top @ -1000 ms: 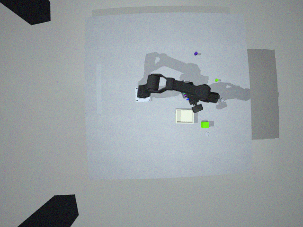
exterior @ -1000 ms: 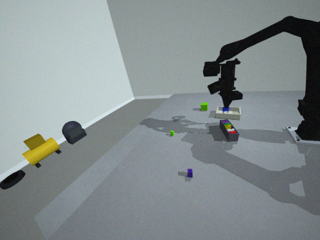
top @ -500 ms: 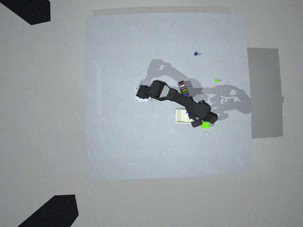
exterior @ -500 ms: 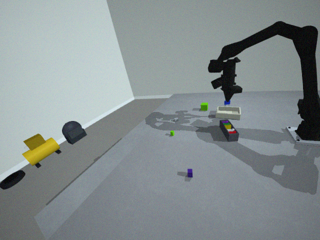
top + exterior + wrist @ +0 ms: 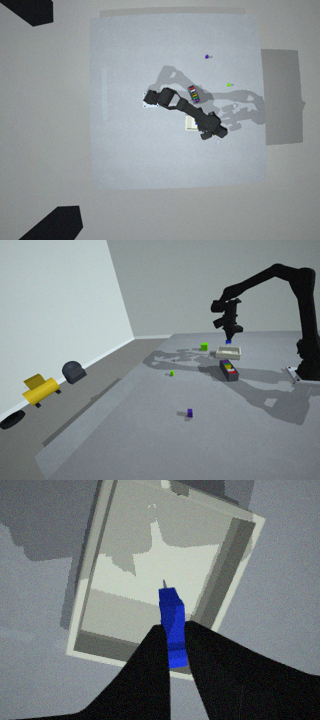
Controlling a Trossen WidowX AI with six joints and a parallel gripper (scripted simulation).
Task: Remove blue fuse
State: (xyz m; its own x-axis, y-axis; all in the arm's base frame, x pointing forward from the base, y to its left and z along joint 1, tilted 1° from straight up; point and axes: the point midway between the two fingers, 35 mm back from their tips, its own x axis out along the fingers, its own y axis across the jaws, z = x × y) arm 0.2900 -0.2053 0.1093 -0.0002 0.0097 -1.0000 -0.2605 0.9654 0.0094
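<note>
Now: the blue fuse 10 mm below my gripper tip. From my gripper tip the other things lie so: green fuse: 20 mm ahead, 170 mm to the left, 70 mm below; then cream tray: 90 mm below; then purple fuse: 30 mm ahead, 160 mm to the left, 70 mm below.
</note>
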